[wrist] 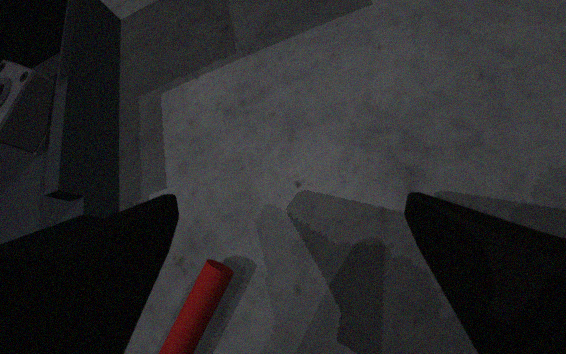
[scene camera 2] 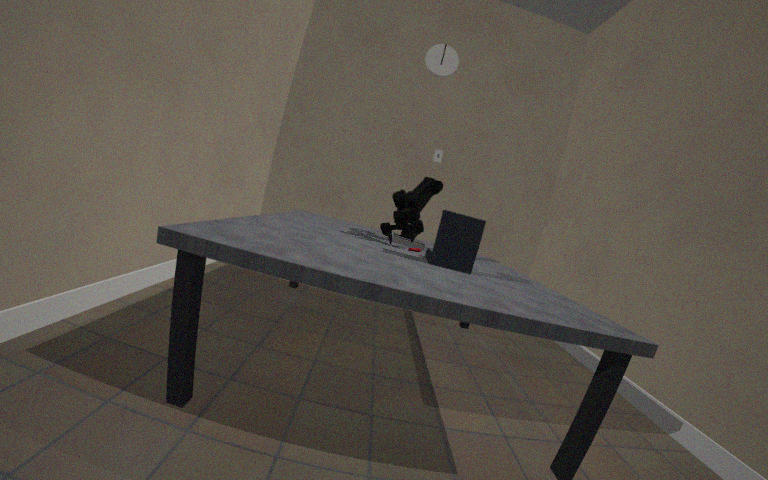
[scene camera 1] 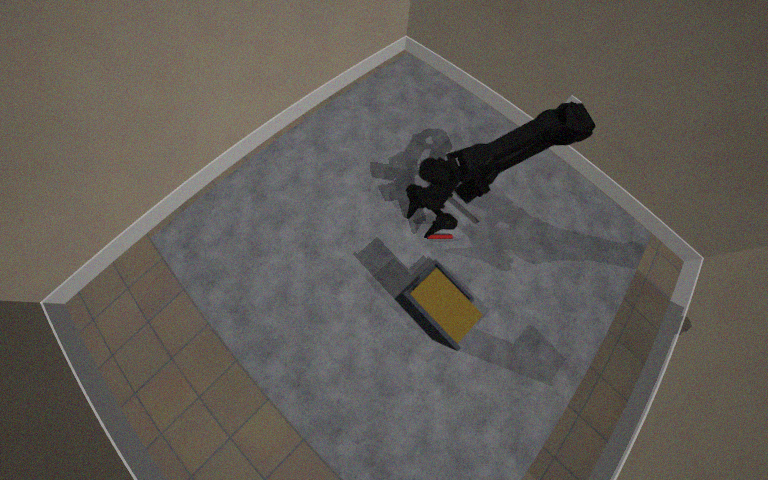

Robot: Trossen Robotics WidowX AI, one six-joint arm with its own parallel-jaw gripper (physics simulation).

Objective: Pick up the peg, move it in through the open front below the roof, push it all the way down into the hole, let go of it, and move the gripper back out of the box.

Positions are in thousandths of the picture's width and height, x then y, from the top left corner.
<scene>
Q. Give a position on a red peg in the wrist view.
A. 352, 869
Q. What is the gripper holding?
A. Nothing.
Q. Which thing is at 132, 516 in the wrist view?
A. A box.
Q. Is the gripper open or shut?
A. Open.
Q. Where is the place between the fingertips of the gripper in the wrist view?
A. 519, 578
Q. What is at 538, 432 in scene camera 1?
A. The gripper.
</scene>
